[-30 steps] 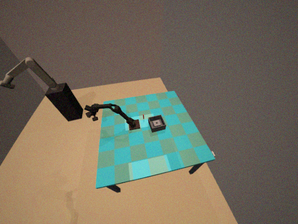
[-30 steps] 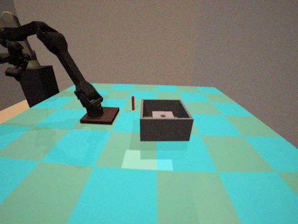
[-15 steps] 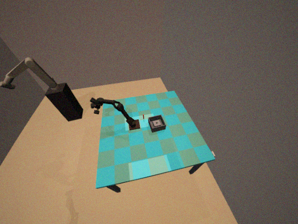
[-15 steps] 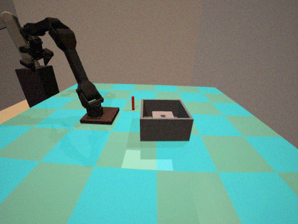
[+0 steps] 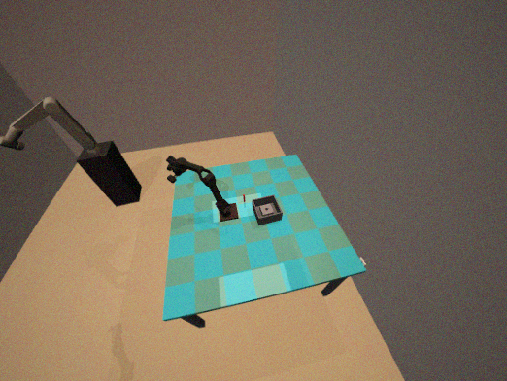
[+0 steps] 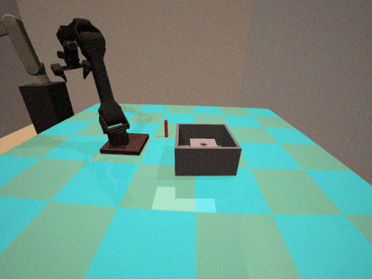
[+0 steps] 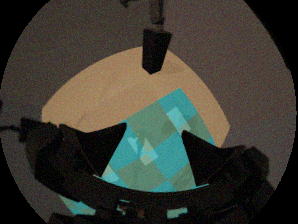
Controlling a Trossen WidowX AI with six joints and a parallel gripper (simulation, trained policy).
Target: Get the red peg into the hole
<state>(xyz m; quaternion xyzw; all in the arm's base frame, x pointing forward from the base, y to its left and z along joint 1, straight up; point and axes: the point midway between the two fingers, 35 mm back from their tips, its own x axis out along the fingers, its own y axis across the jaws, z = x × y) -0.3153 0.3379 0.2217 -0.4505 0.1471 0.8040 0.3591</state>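
My gripper tip is 50 cm short of the red peg, 25 cm to the left of it and 17 cm above it. From my gripper tip the other things lie so: grey box: 64 cm ahead, 43 cm to the right, 19 cm below.
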